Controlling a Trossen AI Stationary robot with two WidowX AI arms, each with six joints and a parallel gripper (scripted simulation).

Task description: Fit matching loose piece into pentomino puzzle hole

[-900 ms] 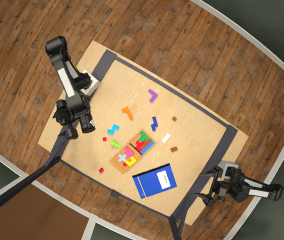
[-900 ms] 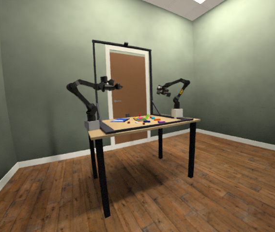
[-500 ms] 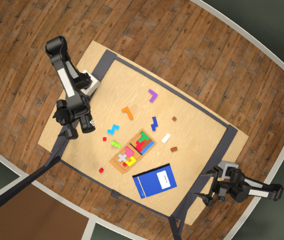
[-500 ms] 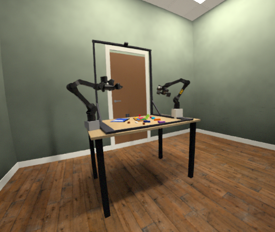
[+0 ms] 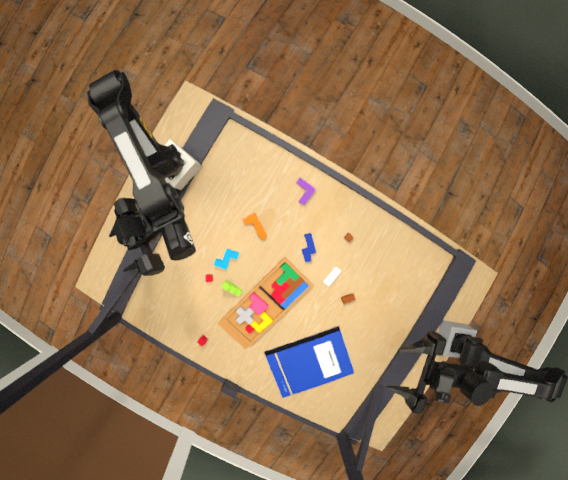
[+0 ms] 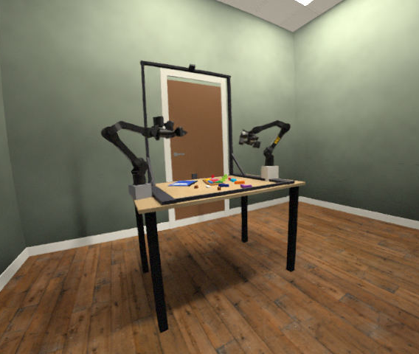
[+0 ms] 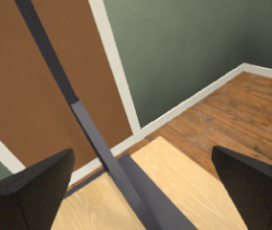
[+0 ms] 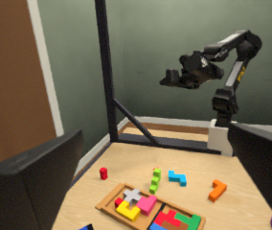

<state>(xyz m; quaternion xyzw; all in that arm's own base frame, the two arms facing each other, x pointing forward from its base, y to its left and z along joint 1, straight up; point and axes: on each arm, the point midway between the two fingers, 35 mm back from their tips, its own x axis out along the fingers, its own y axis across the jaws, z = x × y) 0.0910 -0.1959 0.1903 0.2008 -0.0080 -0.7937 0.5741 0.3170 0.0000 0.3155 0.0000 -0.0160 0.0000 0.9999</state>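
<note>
The orange piece is 30 cm below my left hand, 23 cm to the right of it and 18 cm ahead of it. From my left hand the other things lie so: cyan piece (30 cm below, 21 cm to the right, 5 cm ahead); lime green piece (28 cm below, 27 cm to the right, 1 cm behind); wooden puzzle board (38 cm to the right, 31 cm below).
</note>
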